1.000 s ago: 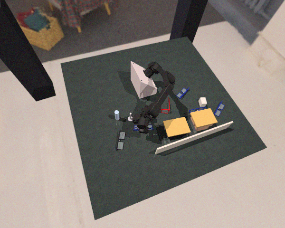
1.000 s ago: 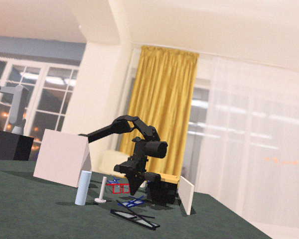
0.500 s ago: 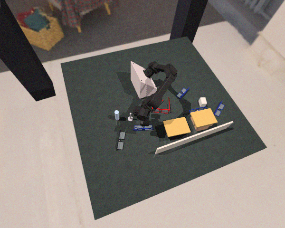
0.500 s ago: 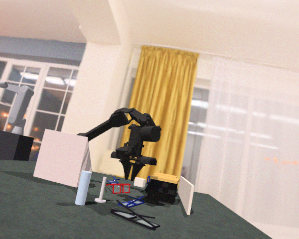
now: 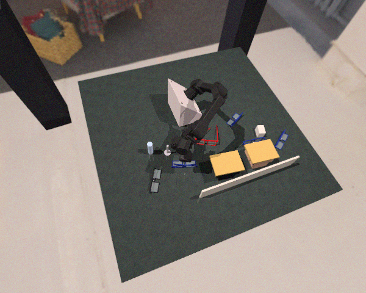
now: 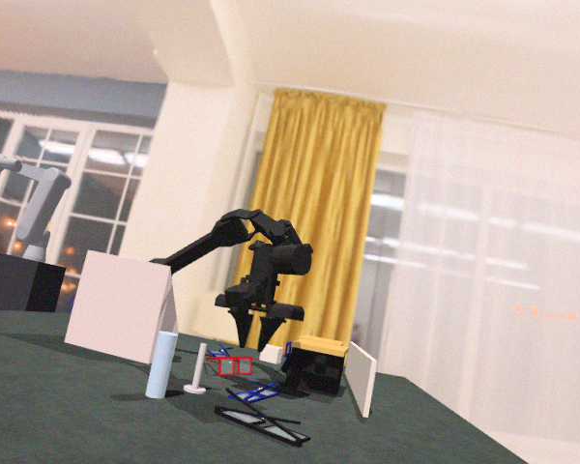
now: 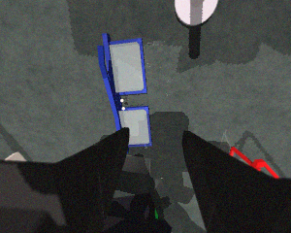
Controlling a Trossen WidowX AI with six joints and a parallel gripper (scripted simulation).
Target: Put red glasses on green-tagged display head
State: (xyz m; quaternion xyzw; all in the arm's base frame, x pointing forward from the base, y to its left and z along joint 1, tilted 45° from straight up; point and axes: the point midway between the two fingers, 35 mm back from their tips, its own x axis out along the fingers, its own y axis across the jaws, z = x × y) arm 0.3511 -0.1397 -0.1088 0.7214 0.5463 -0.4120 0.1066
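Now: gripper tip 80 mm past the white peg, 80 mm to the left of it and 60 mm above it. Also, from my gripper tip: white cube: 10 mm ahead, 520 mm to the left, 60 mm below; pale blue cylinder: 120 mm behind, 170 mm to the right, 30 mm below; long white board: 260 mm ahead, 280 mm to the left, 30 mm below.
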